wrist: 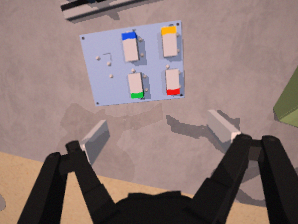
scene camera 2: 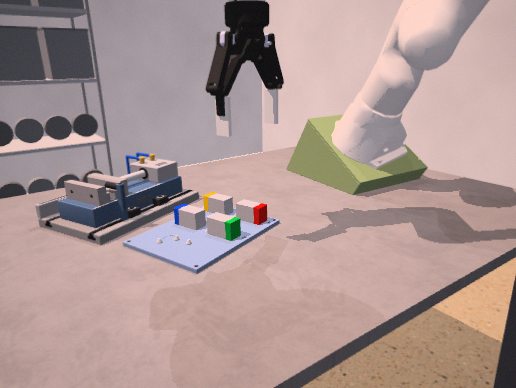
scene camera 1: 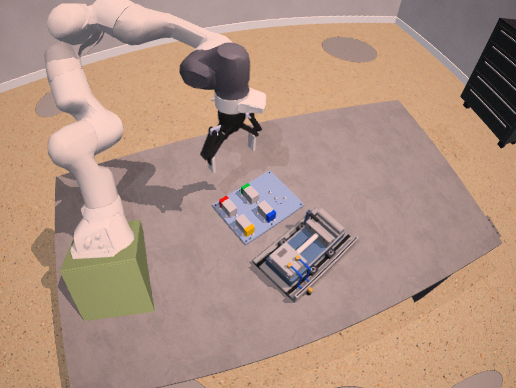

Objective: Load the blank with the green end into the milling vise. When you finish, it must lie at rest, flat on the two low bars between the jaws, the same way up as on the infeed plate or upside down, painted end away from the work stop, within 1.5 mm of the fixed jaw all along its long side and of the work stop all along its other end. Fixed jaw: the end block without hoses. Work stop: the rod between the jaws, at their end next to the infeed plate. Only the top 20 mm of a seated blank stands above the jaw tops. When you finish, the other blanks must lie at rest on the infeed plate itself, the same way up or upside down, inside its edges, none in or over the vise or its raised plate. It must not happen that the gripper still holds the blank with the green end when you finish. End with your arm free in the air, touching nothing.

Labels:
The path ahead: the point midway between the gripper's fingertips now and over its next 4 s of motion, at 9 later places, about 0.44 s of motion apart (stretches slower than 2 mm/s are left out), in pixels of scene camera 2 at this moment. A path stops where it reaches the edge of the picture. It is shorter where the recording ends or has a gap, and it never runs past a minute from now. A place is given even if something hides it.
My gripper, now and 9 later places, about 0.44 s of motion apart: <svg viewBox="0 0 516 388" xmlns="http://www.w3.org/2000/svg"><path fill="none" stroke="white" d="M249 129L248 129L247 129L248 150L245 150L245 148L245 146L245 145L248 144L240 133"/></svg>

